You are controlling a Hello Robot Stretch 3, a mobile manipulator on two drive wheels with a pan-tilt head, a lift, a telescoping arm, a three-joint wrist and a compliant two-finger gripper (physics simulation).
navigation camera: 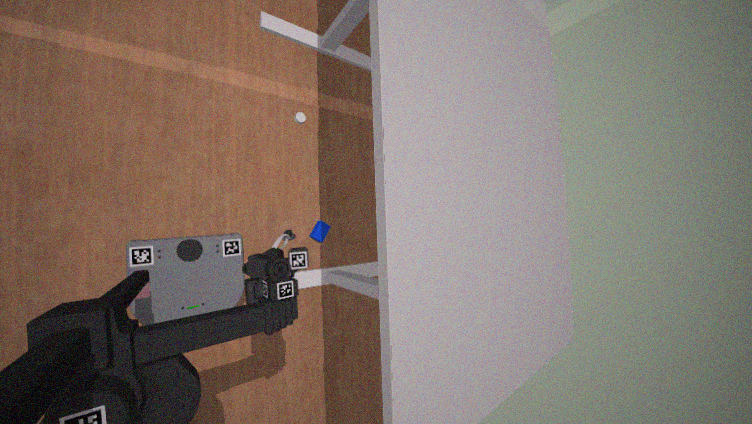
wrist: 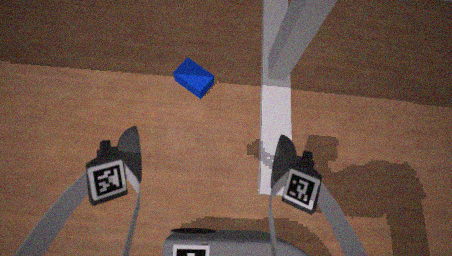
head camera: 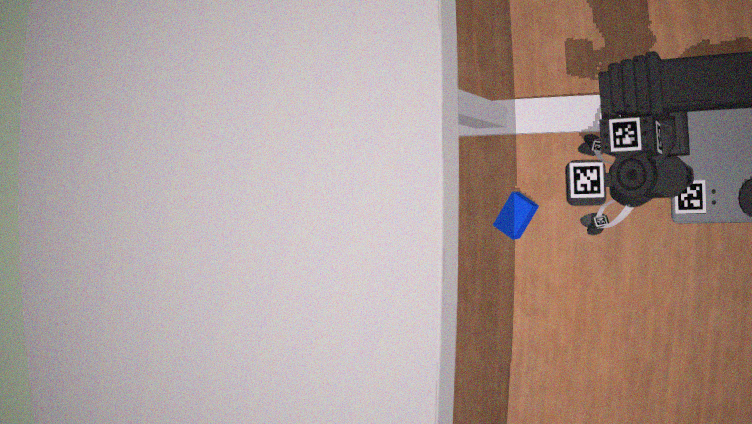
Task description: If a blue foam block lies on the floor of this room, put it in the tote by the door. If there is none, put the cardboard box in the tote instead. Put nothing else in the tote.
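Places are measured from the robot's base along level axes (x ahead, y left, z up), in metres.
Pixels of known places: gripper, between the fingertips: (wrist: 209, 149); robot's base, origin of its link: (navigation camera: 189, 248).
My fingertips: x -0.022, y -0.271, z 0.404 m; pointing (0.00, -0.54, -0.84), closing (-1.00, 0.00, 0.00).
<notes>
For each thing: its top centre in the pictures, then the offset to it from my fingertips. Level surfaces: height alone.
- blue foam block, centre of its top: (head camera: 512, 215) (wrist: 193, 74) (navigation camera: 322, 231) dz -0.359, dx +0.051, dy -0.277 m
- white table, height of its surface: dz +0.546 m
- small white disc, centre of its top: (navigation camera: 300, 117) dz -0.380, dx +0.623, dy -0.206 m
A blue foam block (head camera: 516, 214) (navigation camera: 320, 231) (wrist: 194, 78) lies on the floor at the edge of the table's shadow. My gripper (head camera: 590, 184) (wrist: 209, 149) is open and points down, with its fingers wide apart and nothing between them. In the wrist view the block is beyond the fingertips, a little left of the middle between them. In the head view the block is left of the gripper and slightly lower in the picture. The tote, the door and the cardboard box do not show in these views.
A white table (head camera: 236, 210) (navigation camera: 473, 210) stands beside the block. Its near foot (head camera: 552, 113) (navigation camera: 310, 279) (wrist: 276, 110) runs along the floor close to the gripper's right finger in the wrist view. Another foot (navigation camera: 289, 28) and a small white disc (navigation camera: 300, 117) are farther off.
</notes>
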